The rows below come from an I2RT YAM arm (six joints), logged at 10 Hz.
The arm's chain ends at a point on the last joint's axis. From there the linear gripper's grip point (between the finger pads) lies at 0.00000 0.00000 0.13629 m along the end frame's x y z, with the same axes.
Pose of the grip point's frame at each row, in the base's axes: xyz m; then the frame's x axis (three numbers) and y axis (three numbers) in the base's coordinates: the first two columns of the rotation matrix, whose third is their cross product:
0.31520, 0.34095, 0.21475, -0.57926, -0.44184, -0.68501, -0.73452, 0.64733, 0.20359
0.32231, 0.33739, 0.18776, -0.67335, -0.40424, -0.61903, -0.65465, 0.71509, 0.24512
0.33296, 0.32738, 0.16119, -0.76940, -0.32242, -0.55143, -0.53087, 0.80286, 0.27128
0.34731, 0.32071, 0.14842, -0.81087, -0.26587, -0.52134, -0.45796, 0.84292, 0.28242
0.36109, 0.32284, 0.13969, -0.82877, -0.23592, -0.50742, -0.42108, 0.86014, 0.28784
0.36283, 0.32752, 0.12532, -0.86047, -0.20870, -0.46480, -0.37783, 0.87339, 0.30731
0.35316, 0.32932, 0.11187, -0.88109, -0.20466, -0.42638, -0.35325, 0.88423, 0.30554
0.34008, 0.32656, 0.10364, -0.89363, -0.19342, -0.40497, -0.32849, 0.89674, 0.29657
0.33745, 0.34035, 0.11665, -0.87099, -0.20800, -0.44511, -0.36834, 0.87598, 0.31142
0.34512, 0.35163, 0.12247, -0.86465, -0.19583, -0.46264, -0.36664, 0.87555, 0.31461
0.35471, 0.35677, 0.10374, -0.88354, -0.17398, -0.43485, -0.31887, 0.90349, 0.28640
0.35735, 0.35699, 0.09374, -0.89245, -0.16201, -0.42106, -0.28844, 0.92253, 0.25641
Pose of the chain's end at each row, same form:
0.26703, 0.25630, 0.31009, -0.57926, -0.44184, -0.68501, -0.73452, 0.64733, 0.20359
0.27548, 0.25966, 0.28945, -0.67335, -0.40424, -0.61903, -0.65465, 0.71509, 0.24512
0.28454, 0.25904, 0.26871, -0.76940, -0.32242, -0.55143, -0.53087, 0.80286, 0.27128
0.29765, 0.25696, 0.25817, -0.81087, -0.26587, -0.52134, -0.45796, 0.84292, 0.28242
0.31086, 0.26121, 0.25038, -0.82877, -0.23592, -0.50742, -0.42108, 0.86014, 0.28784
0.31624, 0.26755, 0.23849, -0.86047, -0.20870, -0.46480, -0.37783, 0.87339, 0.30731
0.31030, 0.27210, 0.22790, -0.88109, -0.20466, -0.42638, -0.35325, 0.88423, 0.30554
0.29840, 0.27231, 0.22152, -0.89363, -0.19342, -0.40497, -0.32849, 0.89674, 0.29657
0.29314, 0.28104, 0.23108, -0.87099, -0.20800, -0.44511, -0.36834, 0.87598, 0.31142
0.29831, 0.29144, 0.23543, -0.86465, -0.19583, -0.46264, -0.36664, 0.87555, 0.31461
0.30796, 0.30338, 0.22010, -0.88354, -0.17398, -0.43485, -0.31887, 0.90349, 0.28640
0.31007, 0.30925, 0.21232, -0.89245, -0.16201, -0.42106, -0.28844, 0.92253, 0.25641

